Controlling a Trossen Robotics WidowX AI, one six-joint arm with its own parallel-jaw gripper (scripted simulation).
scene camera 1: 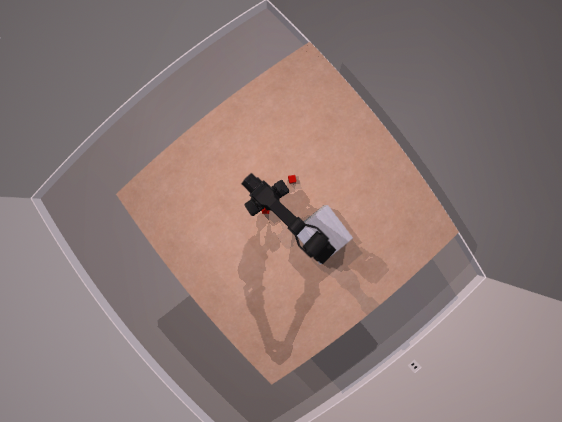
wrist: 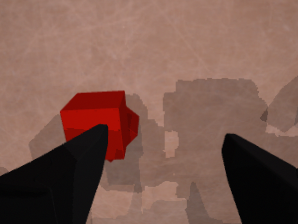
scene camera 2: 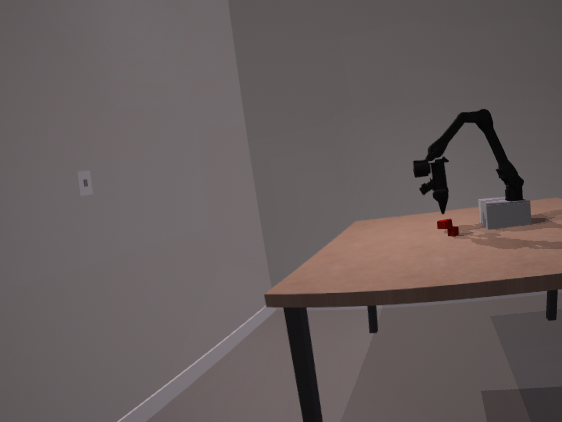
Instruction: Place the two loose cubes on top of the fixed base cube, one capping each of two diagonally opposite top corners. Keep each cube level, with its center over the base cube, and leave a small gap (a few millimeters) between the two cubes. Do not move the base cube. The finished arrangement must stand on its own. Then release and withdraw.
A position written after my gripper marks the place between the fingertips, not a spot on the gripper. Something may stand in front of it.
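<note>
From the wrist camera you'd see my gripper (wrist: pixel 166 138), and there's a red cube (wrist: pixel 85 110) in that same view.
</note>
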